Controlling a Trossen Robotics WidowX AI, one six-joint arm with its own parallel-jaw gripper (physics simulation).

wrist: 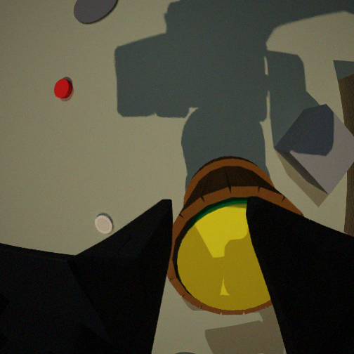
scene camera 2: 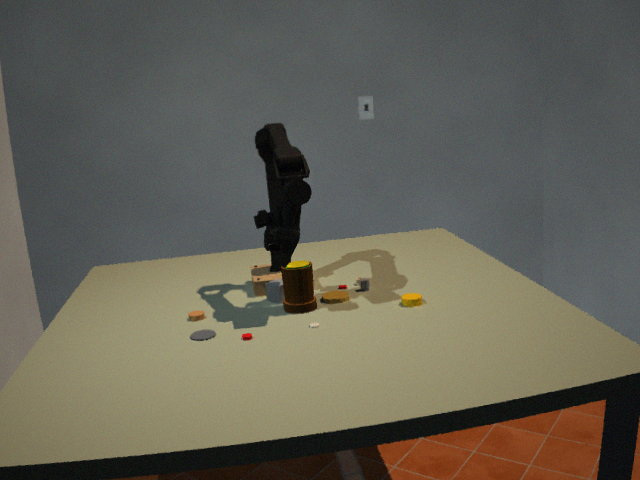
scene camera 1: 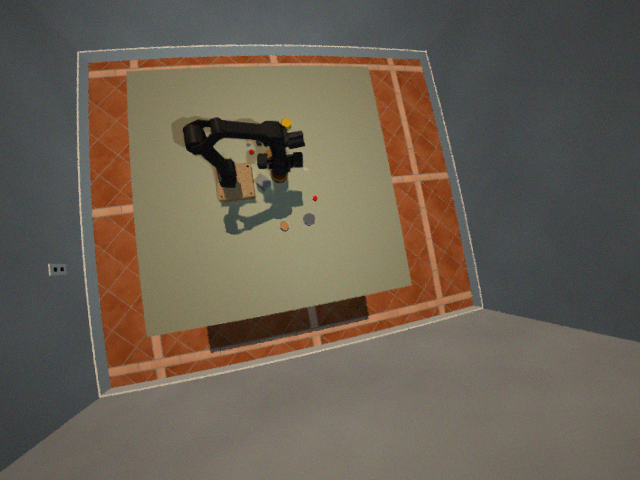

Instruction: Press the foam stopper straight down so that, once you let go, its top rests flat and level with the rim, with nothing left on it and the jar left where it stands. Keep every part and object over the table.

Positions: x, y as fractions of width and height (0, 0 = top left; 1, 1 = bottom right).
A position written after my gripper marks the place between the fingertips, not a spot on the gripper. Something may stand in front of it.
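Scene camera 2 shows my gripper (scene camera 2: 0.44, 0.56) and a brown jar (scene camera 2: 0.46, 0.58). The wrist view shows the gripper (wrist: 0.59, 0.59) and the jar (wrist: 0.60, 0.75) too. Scene camera 1 likewise shows the gripper (scene camera 1: 0.44, 0.36).
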